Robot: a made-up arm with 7 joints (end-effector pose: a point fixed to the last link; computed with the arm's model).
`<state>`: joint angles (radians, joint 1 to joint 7).
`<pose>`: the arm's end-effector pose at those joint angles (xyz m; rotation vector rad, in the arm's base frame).
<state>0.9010 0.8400 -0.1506 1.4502 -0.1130 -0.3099 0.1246</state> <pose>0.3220 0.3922 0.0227 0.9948 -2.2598 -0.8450</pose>
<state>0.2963 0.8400 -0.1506 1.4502 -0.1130 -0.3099 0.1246</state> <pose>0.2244 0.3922 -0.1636 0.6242 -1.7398 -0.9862</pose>
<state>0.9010 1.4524 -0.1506 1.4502 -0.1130 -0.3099 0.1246</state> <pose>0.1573 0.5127 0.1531 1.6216 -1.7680 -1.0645</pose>
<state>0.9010 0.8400 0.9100 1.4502 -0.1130 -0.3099 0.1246</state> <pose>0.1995 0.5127 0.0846 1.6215 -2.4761 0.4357</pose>
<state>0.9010 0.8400 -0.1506 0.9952 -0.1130 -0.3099 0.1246</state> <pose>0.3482 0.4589 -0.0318 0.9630 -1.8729 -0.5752</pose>
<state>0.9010 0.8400 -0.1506 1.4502 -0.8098 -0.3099 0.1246</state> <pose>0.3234 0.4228 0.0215 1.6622 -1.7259 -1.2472</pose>
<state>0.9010 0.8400 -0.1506 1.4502 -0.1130 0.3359 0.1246</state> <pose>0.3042 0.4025 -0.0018 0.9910 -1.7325 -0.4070</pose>
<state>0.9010 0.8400 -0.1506 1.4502 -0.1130 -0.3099 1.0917</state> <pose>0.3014 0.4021 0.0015 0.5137 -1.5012 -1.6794</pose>
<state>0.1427 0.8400 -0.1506 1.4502 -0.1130 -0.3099 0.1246</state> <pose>0.1833 0.3922 -0.1989 0.5343 -1.6045 -1.0077</pose>
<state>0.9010 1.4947 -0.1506 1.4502 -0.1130 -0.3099 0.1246</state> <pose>0.1443 0.5160 0.1635 1.6608 -1.7280 -1.0767</pose>
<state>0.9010 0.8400 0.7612 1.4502 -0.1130 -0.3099 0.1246</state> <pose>0.2219 0.4980 0.0864 1.5470 -2.4811 0.2375</pose>
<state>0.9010 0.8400 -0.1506 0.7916 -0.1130 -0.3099 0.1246</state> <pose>0.3485 0.4857 -0.0623 0.9390 -1.6978 -0.4618</pose>
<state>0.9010 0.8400 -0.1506 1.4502 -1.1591 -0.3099 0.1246</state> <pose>0.3190 0.4368 0.0268 1.9478 -1.3720 -1.4092</pose>
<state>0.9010 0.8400 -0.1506 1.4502 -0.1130 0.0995 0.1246</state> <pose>0.3122 0.4006 0.0068 1.0013 -1.9286 -0.5606</pose>
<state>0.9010 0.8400 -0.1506 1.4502 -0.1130 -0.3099 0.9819</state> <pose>0.3043 0.4002 0.0027 0.5720 -1.5999 -1.6033</pose>
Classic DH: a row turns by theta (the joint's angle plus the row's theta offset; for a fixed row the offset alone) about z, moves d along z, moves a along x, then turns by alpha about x. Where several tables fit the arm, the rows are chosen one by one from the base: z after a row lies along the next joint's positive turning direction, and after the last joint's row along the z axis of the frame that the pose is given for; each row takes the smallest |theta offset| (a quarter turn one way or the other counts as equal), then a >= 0, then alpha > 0; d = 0 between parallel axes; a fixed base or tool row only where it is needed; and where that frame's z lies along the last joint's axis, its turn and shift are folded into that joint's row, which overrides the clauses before.
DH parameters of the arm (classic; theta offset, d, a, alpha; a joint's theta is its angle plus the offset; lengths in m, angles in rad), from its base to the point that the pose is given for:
base (fixed): 0 0.086 -0.0255 1.5708
joint 1: -1.5708 -0.1203 0.016 -1.5708
joint 2: 1.5708 -0.0016 0.0281 -1.5708
joint 3: 1.5708 -0.3849 0.0233 -1.5708
joint 4: 0 -0.0019 -0.0229 1.5708
joint 5: 0 -0.1664 -0.0292 1.5708
joint 6: -1.5708 -0.0129 0.0075 -1.5708
joint 7: 1.5708 0.0463 0.0294 -1.5708
tool (fixed): 1.5708 -0.0162 0 0

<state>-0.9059 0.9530 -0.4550 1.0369 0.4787 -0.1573 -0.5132</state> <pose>-0.2135 0.4588 -0.2373 0.6505 -0.2420 -0.5093</pose>
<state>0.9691 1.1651 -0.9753 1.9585 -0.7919 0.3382 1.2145</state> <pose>0.1786 0.4075 -0.0007 0.9465 -0.2820 -1.8732</pose>
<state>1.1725 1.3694 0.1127 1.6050 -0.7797 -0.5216 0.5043</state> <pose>0.1094 0.5098 0.2172 2.3049 -1.0687 -1.3067</pose>
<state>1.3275 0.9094 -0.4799 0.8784 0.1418 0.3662 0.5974</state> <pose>0.3350 0.4556 0.0681 0.4768 -1.3935 -0.4345</pose>
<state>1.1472 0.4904 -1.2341 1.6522 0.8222 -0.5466 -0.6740</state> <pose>0.3361 0.1299 -0.0169 -0.6399 -2.2663 -0.1513</pose>
